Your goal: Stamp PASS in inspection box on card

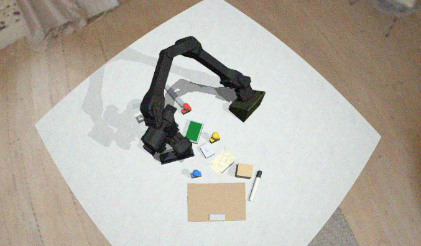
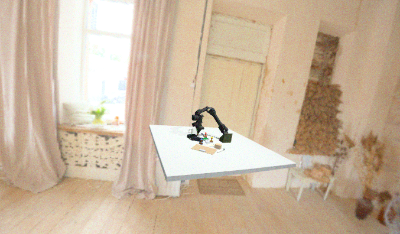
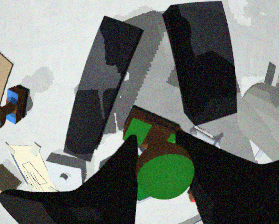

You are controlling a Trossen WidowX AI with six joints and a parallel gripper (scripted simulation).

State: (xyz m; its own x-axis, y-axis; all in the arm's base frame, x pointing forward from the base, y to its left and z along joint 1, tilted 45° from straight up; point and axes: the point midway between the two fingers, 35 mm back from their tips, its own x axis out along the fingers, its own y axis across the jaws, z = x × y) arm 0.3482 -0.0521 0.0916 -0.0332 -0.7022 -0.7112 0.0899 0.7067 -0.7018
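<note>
My gripper tip is 10 cm past the ink pad, 2 cm to the right of it and 7 cm above it. From my gripper tip the other things lie so: blue stamp: 3 cm ahead, 15 cm to the left, 6 cm below; red stamp: 15 cm behind, 6 cm to the right, 6 cm below; white mug: 2 cm behind, 16 cm to the right, 4 cm below.
</note>
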